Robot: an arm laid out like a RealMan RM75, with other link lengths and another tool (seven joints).
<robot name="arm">
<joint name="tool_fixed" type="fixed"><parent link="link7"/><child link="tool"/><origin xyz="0.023 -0.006 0.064" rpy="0 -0.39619 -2.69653"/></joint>
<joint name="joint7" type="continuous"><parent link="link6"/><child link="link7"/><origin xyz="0 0 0.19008" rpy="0 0 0"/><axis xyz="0 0 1"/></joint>
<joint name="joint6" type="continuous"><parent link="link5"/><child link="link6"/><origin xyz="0 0 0" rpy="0 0 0"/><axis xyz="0 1 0"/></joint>
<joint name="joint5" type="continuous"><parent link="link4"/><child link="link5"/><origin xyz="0 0 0.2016" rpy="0 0 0"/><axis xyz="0 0 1"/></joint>
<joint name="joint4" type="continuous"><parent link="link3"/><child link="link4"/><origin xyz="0 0 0" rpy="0 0 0"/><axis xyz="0 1 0"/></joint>
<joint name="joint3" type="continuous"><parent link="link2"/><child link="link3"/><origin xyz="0 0 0.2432" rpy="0 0 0"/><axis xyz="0 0 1"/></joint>
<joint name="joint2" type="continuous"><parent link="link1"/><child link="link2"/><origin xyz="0 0 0" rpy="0 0 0"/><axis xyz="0 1 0"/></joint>
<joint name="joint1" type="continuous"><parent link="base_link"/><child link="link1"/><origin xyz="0 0 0.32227" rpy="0 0 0"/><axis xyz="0 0 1"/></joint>
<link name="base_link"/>
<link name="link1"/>
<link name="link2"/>
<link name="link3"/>
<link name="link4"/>
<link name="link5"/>
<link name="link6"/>
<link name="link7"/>
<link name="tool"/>
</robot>
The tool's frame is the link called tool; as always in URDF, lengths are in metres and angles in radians. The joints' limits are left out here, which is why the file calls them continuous.
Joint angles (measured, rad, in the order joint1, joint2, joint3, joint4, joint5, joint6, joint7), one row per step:
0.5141 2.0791 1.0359 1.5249 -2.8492 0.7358 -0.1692
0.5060 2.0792 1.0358 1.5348 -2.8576 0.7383 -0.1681
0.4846 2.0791 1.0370 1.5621 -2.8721 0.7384 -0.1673
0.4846 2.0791 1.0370 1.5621 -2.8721 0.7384 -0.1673
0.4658 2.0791 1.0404 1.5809 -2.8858 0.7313 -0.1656
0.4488 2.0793 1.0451 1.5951 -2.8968 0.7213 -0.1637
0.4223 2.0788 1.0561 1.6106 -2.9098 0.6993 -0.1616
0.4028 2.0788 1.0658 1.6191 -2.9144 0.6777 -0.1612
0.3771 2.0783 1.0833 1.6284 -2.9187 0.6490 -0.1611
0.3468 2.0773 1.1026 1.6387 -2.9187 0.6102 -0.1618
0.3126 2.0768 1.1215 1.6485 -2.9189 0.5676 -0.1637
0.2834 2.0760 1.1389 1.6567 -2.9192 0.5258 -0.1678
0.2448 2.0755 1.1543 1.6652 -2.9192 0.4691 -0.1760
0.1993 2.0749 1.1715 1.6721 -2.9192 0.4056 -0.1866
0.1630 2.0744 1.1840 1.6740 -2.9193 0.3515 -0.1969
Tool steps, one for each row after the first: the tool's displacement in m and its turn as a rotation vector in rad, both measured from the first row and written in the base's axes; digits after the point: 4 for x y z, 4 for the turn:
0.0002 -0.0002 0.0017 0.0053 -0.0001 0.0010
-0.0016 -0.0009 0.0064 0.0186 0.0090 0.0054
-0.0016 -0.0009 0.0064 0.0186 0.0090 0.0054
-0.0027 0.0000 0.0110 0.0347 0.0197 0.0081
-0.0034 0.0015 0.0154 0.0508 0.0318 0.0088
-0.0030 0.0049 0.0228 0.0782 0.0531 0.0061
-0.0030 0.0077 0.0283 0.0983 0.0735 0.0032
-0.0016 0.0125 0.0368 0.1285 0.1003 -0.0042
-0.0005 0.0176 0.0470 0.1632 0.1356 -0.0110
0.0018 0.0223 0.0578 0.2007 0.1706 -0.0179
0.0035 0.0270 0.0687 0.2375 0.2003 -0.0186
0.0057 0.0309 0.0812 0.2811 0.2342 -0.0148
0.0111 0.0346 0.0958 0.3321 0.2659 -0.0130
0.0164 0.0369 0.1075 0.3740 0.2871 -0.0097

